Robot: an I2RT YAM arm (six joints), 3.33 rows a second.
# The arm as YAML. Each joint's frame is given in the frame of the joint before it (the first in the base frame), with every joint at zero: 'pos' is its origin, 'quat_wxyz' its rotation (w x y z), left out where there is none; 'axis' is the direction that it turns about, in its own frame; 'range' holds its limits. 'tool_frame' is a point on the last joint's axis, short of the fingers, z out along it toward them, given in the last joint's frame.
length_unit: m
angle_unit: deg
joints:
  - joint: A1
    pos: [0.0, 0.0, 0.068]
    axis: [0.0, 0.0, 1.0]
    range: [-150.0, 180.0]
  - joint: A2
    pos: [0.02, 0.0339, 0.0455]
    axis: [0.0, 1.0, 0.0]
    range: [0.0, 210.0]
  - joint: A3
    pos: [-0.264, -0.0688, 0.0]
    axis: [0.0, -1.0, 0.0]
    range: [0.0, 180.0]
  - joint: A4
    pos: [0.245, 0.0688, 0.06]
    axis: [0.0, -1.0, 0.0]
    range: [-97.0, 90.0]
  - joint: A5
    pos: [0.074, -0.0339, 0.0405]
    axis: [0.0, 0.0, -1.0]
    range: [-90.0, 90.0]
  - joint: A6
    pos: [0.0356, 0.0, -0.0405]
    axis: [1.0, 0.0, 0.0]
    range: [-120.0, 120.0]
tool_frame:
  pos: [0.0, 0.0, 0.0]
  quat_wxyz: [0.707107, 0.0, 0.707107, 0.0]
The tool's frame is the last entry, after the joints.
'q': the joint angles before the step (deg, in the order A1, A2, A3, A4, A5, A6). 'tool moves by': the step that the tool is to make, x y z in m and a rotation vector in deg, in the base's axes. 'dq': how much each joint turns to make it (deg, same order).
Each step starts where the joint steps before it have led.
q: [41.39, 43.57, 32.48, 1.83, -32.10, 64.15]
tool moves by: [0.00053, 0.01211, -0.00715, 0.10, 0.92, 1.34]
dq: [2.81, 2.73, -0.89, 3.57, 1.34, 1.09]
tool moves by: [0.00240, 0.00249, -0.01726, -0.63, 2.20, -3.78]
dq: [0.71, 1.11, -3.15, 3.26, 4.23, 2.10]
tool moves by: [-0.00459, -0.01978, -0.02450, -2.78, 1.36, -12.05]
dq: [-1.49, -5.81, -5.90, -2.41, 10.56, 1.17]
